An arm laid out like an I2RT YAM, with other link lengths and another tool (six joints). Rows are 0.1 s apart.
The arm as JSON. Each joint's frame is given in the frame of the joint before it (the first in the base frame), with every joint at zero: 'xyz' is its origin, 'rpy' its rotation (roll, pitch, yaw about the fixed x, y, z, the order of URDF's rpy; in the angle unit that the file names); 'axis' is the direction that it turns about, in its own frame. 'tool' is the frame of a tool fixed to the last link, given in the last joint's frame.
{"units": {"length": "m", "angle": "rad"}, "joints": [
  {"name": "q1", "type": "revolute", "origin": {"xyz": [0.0, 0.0, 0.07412], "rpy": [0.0, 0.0, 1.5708]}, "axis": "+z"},
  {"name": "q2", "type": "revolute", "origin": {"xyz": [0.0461, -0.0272, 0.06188], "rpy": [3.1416, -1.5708, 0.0]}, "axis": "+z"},
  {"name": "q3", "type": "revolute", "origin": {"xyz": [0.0, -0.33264, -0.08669], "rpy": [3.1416, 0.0, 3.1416]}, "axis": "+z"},
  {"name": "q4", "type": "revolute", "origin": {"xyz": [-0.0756, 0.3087, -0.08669], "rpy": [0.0, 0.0, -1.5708]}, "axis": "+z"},
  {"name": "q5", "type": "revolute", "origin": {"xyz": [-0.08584, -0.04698, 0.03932], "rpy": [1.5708, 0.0, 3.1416]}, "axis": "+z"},
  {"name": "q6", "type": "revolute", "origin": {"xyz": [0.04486, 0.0, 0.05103], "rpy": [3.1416, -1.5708, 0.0]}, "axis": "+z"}
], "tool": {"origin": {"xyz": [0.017, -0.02, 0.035], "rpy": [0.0, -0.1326, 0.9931]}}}
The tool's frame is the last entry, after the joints.
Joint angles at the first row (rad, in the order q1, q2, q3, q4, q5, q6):
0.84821 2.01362 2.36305 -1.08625 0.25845 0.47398
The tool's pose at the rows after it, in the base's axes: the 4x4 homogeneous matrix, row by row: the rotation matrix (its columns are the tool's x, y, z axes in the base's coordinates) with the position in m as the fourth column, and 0 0 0 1 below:
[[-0.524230 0.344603 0.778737 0.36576], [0.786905 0.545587 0.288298 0.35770], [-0.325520 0.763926 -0.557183 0.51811], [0 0 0 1]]
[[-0.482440 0.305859 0.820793 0.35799], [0.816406 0.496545 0.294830 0.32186], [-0.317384 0.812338 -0.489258 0.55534], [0 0 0 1]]
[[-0.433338 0.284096 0.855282 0.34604], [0.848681 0.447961 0.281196 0.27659], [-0.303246 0.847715 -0.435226 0.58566], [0 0 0 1]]
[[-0.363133 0.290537 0.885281 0.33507], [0.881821 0.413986 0.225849 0.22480], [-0.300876 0.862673 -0.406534 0.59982], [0 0 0 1]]
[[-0.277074 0.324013 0.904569 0.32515], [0.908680 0.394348 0.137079 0.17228], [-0.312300 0.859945 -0.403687 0.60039], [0 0 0 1]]
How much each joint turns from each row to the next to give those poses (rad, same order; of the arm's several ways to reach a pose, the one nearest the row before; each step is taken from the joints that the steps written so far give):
-0.02861 -0.06599 -0.00038 0.00954 -0.00839 -0.02097
-0.03891 -0.08086 -0.00645 0.01295 -0.00420 -0.01755
-0.05531 -0.10229 -0.04282 0.00882 -0.01182 -0.00916
-0.07859 -0.11670 -0.09646 0.01370 -0.00382 -0.00877
-0.09690 -0.10912 -0.11180 0.00383 0.00304 -0.01222

